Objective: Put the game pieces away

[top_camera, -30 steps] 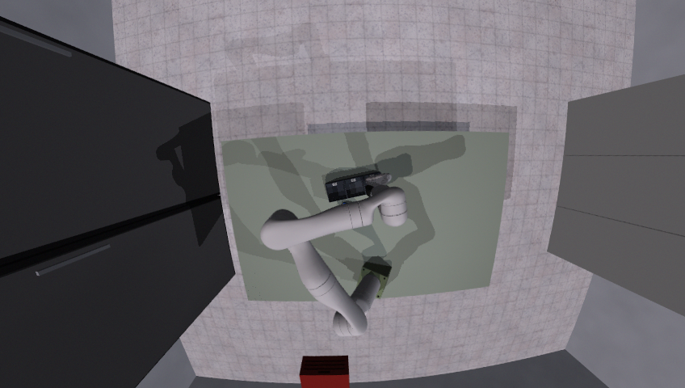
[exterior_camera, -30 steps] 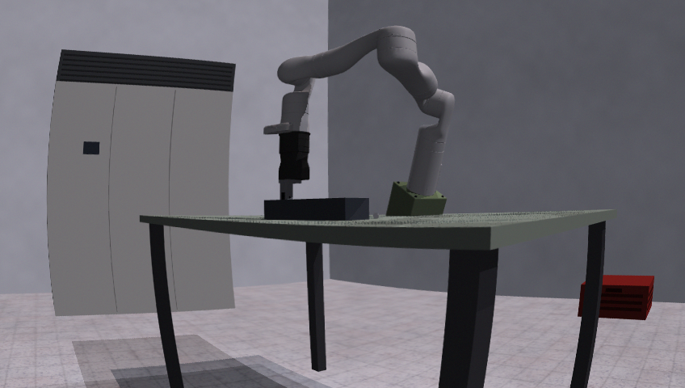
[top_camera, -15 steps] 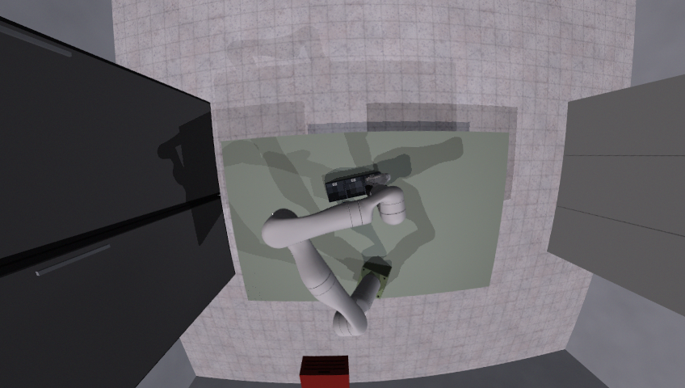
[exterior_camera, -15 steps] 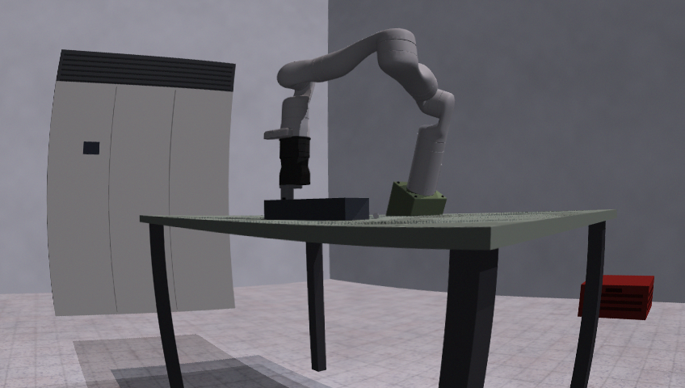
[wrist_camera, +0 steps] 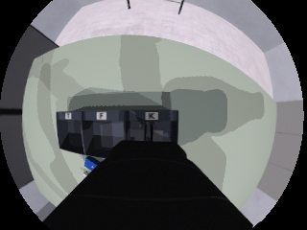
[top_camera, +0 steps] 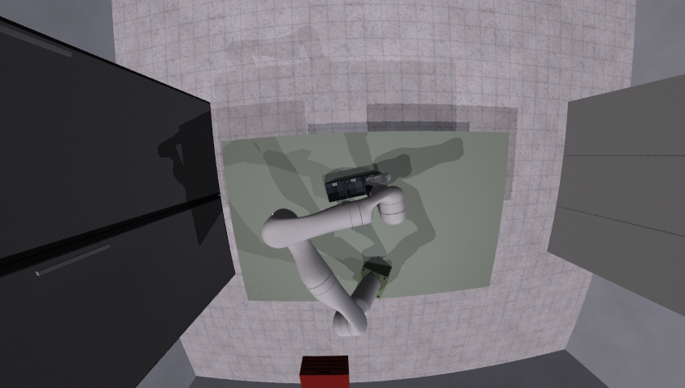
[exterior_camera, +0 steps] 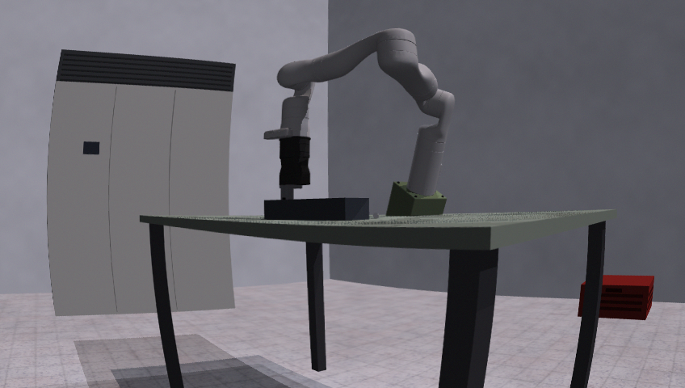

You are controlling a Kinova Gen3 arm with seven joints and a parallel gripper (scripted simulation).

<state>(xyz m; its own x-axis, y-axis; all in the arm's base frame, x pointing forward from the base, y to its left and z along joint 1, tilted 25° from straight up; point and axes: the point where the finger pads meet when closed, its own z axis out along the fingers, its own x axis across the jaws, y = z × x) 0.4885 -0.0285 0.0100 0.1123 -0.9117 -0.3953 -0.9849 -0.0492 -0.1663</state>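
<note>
My hand is 20 mm past the black bin row, 80 mm to the right of it and 10 mm above it. The rest, counted from my hand: red piece: 110 mm behind, 20 mm to the left, 30 mm below; pale tile: 100 mm behind, 30 mm to the right, 30 mm below; blue piece: 110 mm behind, 120 mm to the left, 30 mm below.
</note>
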